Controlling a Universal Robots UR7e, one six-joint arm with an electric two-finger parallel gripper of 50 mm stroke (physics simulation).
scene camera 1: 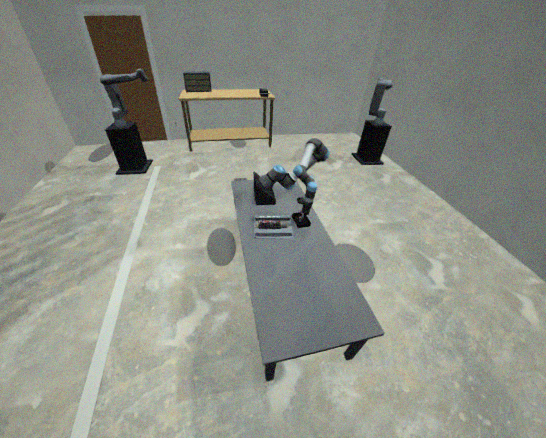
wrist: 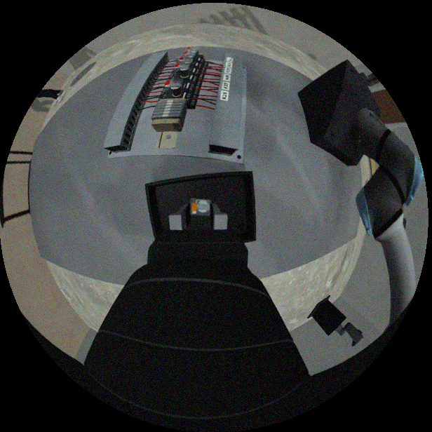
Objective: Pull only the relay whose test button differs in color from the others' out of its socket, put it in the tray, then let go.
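Seen in the pictures: gripper, fingertip midpoint: (scene camera 1: 301,217); arm's base, origin of the base link: (scene camera 1: 264,183).
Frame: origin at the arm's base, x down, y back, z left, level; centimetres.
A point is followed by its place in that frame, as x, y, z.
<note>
A relay (wrist: 201,206) with an orange test button and a clear, greyish top is between the fingers of my gripper (wrist: 200,210) (scene camera 1: 303,215) {8.7, -43.3, 26.8}, which is shut on it. The gripper is over the black tray (wrist: 251,200) (scene camera 1: 301,225) {10.5, -51.1, 25.5}, with the fingertips and relay inside the outline of its walls. Whether the relay touches the tray's floor cannot be told. The other relays (wrist: 176,91) have red test buttons and stand in sockets on the panel (wrist: 150,151) (scene camera 1: 273,236) {12.4, -60.0, 0.5}, beyond the tray in the wrist view. The lower part of the held relay is hidden.
Grey wire ducts (wrist: 227,127) run along both sides of the relay row, with red wires between. A terminal block (wrist: 169,115) stands at the near end of the row. My arm's black base (scene camera 1: 264,192) {-1.1, -16.7, -2.2} (wrist: 330,112) stands on the table (scene camera 1: 310,300) {13.0, -118.4, 15.6}.
</note>
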